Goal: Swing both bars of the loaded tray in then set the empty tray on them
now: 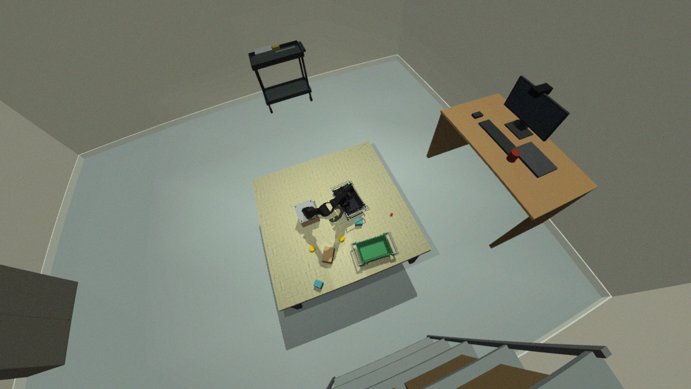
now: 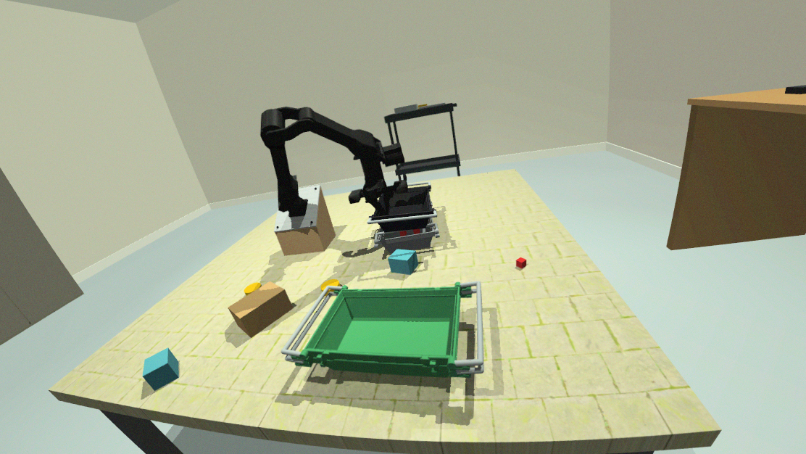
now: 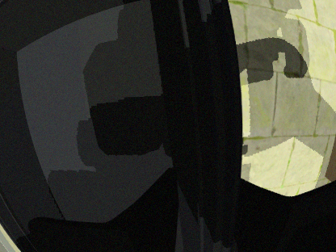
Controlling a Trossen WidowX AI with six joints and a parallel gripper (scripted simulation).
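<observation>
Now: gripper tip 70 mm short of the black tray, 30 mm below it and 10 mm to the right of it. Round my gripper tip: tan box 380 mm to the right, 250 mm behind, 50 mm below.
</observation>
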